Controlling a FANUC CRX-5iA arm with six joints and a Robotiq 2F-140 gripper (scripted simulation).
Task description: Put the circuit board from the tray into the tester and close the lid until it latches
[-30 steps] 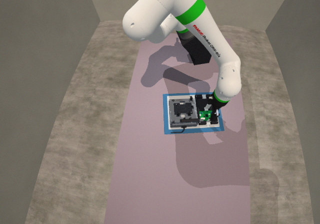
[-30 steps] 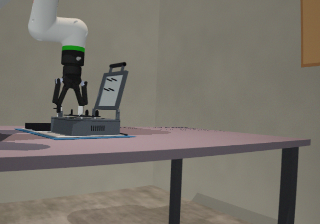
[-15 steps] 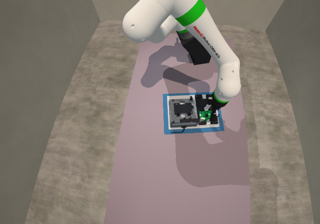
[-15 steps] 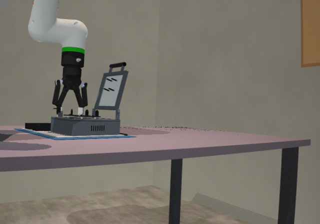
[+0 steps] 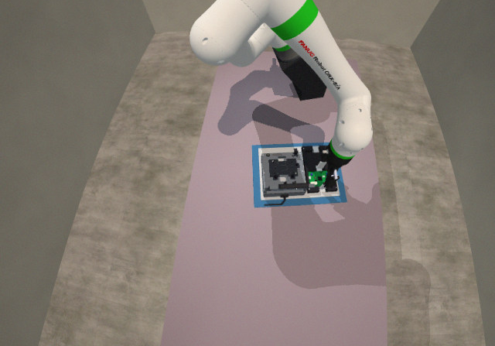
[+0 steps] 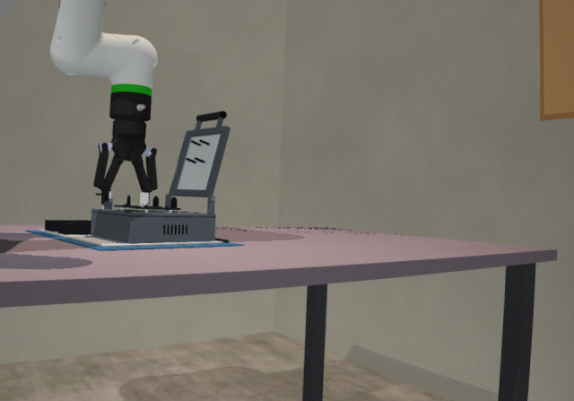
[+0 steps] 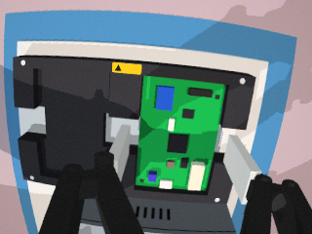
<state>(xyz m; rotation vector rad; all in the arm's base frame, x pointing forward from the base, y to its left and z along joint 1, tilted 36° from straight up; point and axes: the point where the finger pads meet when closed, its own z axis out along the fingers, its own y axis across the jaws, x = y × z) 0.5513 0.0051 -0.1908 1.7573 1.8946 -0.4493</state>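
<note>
My hand is 40 mm above the green circuit board. Also, from my hand: tester lid 90 mm ahead, 170 mm to the right, 130 mm above; latch hook 100 mm behind, 110 mm to the right, 30 mm above; tester 130 mm to the right, 60 mm above.
</note>
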